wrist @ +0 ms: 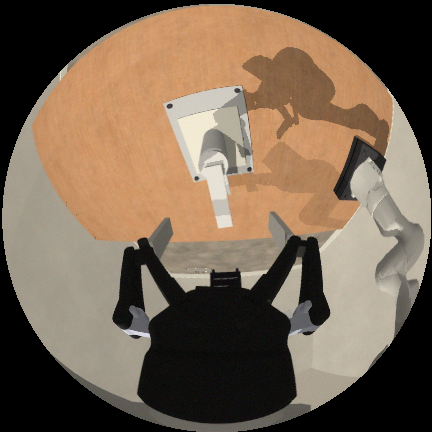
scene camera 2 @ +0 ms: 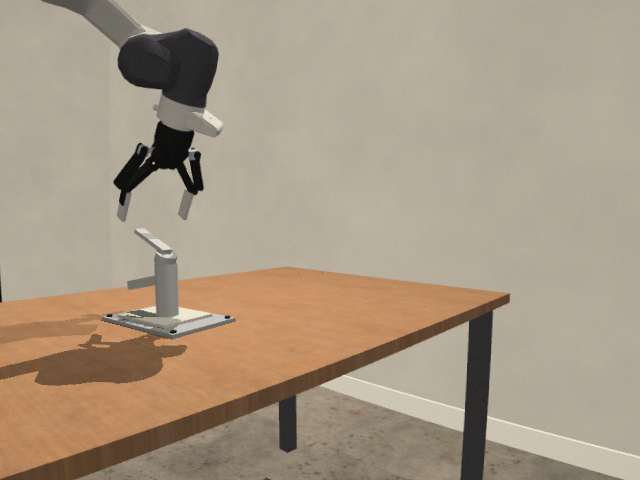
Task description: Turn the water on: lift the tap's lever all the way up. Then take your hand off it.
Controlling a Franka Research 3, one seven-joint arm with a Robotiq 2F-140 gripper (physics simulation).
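Observation:
The tap (scene camera 2: 166,289) (wrist: 214,142) is a grey upright cylinder on a square base plate, with a short spout (scene camera 2: 140,282) pointing left in the scene view. Its flat lever (scene camera 2: 152,240) (wrist: 220,197) slopes steeply upward from the tap's top, its free end raised to the left in the scene view. My gripper (scene camera 2: 153,214) (wrist: 219,222) is wide open and empty. In the scene view it hangs tilted above the lever, with a gap between the fingertips and the lever's raised end. In the wrist view the lever's end shows between the two spread fingers, apart from both.
The base plate (scene camera 2: 199,326) (wrist: 181,107) has dark screws at its corners and lies on the wooden table (scene camera 2: 336,315) (wrist: 110,125). The robot's arm base (wrist: 346,175) stands at the right in the wrist view. Arm shadows fall on the table. A plain wall (scene camera 2: 413,129) is behind.

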